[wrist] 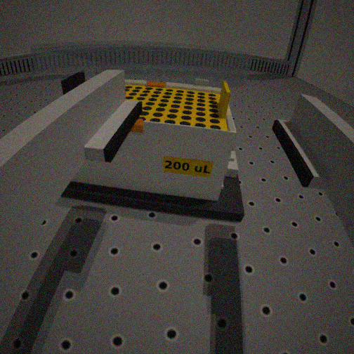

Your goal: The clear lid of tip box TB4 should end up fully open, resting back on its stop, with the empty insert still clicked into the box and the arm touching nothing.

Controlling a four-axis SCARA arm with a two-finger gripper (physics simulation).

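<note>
Tip box TB4, taken to be the white box [150, 170] with the "200 uL" label, stands on a black base plate [232, 205]. The yellow insert [170, 102] with empty dark holes lies inside its rim, with an upright yellow tab [224, 100] at the right. Orange parts show at the front and back rims. A faint see-through band [140, 59] beyond the back rim may be the clear lid; its angle cannot be told. My gripper [210, 98] is shut to its narrowest, its fingers still apart with nothing held. The left finger overlaps the box's front left in view; the right finger is to the right.
A dark upright block [73, 83] stands behind the left finger. A small white part [232, 162] shows at the box's right side. The grey floor [140, 270] has a grid of holes and carries two long finger shadows. A slatted strip [15, 66] runs along the back wall.
</note>
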